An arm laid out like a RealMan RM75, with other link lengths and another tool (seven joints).
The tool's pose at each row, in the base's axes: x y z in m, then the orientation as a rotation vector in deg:
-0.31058, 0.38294, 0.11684, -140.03, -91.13, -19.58
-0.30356, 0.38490, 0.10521, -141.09, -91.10, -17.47
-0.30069, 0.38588, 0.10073, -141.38, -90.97, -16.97
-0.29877, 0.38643, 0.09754, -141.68, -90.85, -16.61
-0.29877, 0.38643, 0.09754, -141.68, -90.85, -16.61
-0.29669, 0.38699, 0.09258, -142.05, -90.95, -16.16
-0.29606, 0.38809, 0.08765, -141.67, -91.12, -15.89
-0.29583, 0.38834, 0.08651, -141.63, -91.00, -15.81
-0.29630, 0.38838, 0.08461, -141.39, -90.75, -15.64
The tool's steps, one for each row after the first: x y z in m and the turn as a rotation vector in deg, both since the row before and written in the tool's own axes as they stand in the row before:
0.00094, 0.00618, 0.01222, 0.20, -1.58, 0.48
0.00078, 0.00245, 0.00476, 0.06, -0.35, 0.20
0.00040, 0.00170, 0.00334, -0.02, -0.29, 0.19
0.00000, 0.00000, 0.00000, 0.00, 0.00, 0.00
0.00003, 0.00193, 0.00505, -0.11, -0.44, 0.08
-0.00005, 0.00038, 0.00508, 0.33, -0.01, -0.19
0.00002, 0.00017, 0.00118, 0.11, 0.02, 0.07
-0.00065, -0.00033, 0.00182, 0.34, 0.11, 0.10

